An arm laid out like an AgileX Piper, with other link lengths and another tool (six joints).
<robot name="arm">
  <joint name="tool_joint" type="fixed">
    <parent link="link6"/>
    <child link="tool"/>
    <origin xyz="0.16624 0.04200 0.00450" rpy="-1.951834 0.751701 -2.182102"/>
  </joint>
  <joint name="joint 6" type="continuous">
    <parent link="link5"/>
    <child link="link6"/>
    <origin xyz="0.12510 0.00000 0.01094"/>
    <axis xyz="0.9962 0 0.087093"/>
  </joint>
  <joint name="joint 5" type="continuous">
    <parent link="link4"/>
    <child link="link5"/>
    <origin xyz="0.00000 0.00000 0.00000"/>
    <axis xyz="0 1 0"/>
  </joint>
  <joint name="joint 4" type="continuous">
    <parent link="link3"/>
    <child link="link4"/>
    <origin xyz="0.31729 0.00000 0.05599"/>
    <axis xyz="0.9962 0 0.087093"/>
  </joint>
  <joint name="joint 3" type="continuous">
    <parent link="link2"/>
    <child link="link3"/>
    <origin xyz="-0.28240 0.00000 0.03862"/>
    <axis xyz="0 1 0"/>
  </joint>
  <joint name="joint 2" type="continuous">
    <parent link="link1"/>
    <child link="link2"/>
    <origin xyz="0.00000 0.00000 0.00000"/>
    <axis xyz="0 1 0"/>
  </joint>
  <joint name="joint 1" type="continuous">
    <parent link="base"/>
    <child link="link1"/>
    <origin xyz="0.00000 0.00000 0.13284"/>
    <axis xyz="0 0 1"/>
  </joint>
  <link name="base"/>
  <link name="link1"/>
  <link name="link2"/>
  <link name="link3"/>
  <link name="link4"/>
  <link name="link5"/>
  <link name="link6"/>
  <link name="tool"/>
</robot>
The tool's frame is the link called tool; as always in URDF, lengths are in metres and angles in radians. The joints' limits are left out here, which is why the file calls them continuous.
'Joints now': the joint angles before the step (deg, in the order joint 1, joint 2, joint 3, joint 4, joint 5, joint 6). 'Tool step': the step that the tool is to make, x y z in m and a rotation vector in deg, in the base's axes. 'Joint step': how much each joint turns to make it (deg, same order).
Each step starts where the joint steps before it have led.
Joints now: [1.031, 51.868, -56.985, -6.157, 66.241, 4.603]
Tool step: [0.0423, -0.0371, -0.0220, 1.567, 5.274, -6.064]
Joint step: [-7.338, 12.904, -6.575, 1.919, -1.086, -1.102]
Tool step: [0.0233, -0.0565, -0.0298, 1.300, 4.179, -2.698]
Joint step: [-10.401, 10.245, -4.579, 4.240, -1.587, -8.470]
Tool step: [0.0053, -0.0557, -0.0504, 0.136, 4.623, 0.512]
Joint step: [-8.122, 9.433, -1.604, 2.160, -3.287, -9.629]
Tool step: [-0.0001, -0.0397, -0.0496, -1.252, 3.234, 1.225]
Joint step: [-4.018, 7.331, 0.017, -0.796, -4.883, -5.497]
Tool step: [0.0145, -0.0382, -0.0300, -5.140, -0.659, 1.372]
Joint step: [-1.130, 4.868, -0.005, -4.058, -7.967, -1.125]
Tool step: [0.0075, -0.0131, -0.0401, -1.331, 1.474, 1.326]
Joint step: [-0.006, 5.760, -0.079, -2.193, -5.086, -0.117]
